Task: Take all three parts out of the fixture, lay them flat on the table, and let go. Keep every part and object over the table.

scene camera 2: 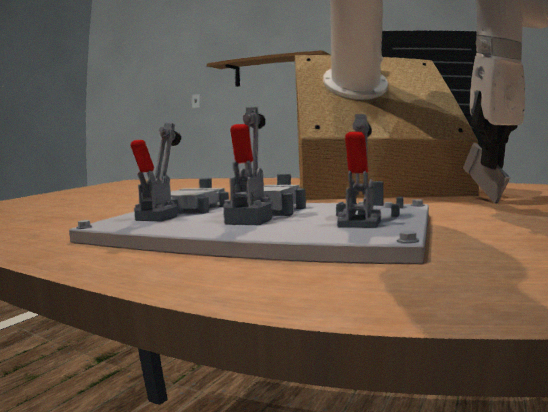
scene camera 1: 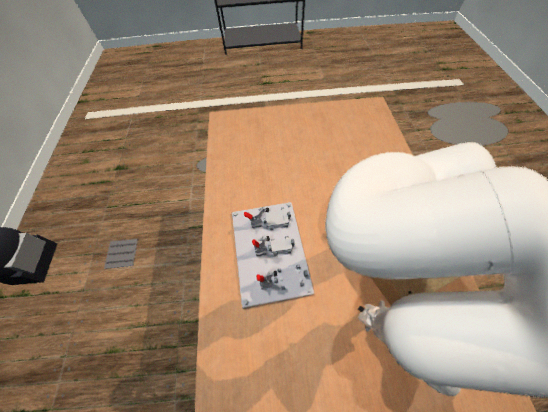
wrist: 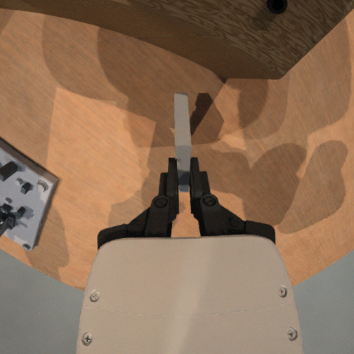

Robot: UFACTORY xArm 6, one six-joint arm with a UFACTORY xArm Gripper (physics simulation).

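Pixels of known places: gripper, between the fingertips: (scene camera 2: pixel 491 166); arm's base, origin of its link: (scene camera 2: pixel 355 83).
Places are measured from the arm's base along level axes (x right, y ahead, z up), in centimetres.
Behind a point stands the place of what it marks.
Note:
My gripper (scene camera 2: pixel 494 162) @[z -14.7, x -29.2, y 7.4 cm] (wrist: pixel 183 169) is shut on a flat grey part (scene camera 1: pixel 370 318) (scene camera 2: pixel 492 186) @[z -17.8, x -29.4, y 8.0 cm] (wrist: pixel 182 120). In scene camera 2 the part hangs tilted, its lower corner close to the table top; I cannot tell whether it touches. The fixture plate (scene camera 1: pixel 247 265) @[z -18.9, x -19.0, y 48.2 cm] (scene camera 2: pixel 200 235) @[z -18.9, x -14.4, y 52.4 cm] (wrist: pixel 42 210) lies away from the gripper. A second part (scene camera 1: pixel 278 217) @[z -16.8, x -0.1, y 40.7 cm] (scene camera 2: pixel 195 198) @[z -17.1, x -4.2, y 43.9 cm] sits at its far station and a third part (scene camera 1: pixel 281 244) @[z -16.2, x -10.5, y 37.8 cm] (scene camera 2: pixel 281 192) @[z -16.5, x -13.4, y 40.1 cm] at its middle station. The near station holds no part. The three clamps stand with their arms raised and red handles upright.
The table (scene camera 1: pixel 295 160) @[z -20.3, x 30.7, y 38.4 cm] (scene camera 2: pixel 100 270) @[z -20.4, x -12.9, y 62.3 cm] (wrist: pixel 85 175) carries the fixture. A wooden robot base block (scene camera 2: pixel 380 165) @[z -15.1, x -10.0, y 10.7 cm] (wrist: pixel 200 35) stands behind the fixture and close to the held part. The raised clamp arms (scene camera 2: pixel 255 142) stand above the plate. The white arm (scene camera 1: pixel 425 230) @[z 45.3, x -30.2, y 23.0 cm] hides part of the table in scene camera 1.

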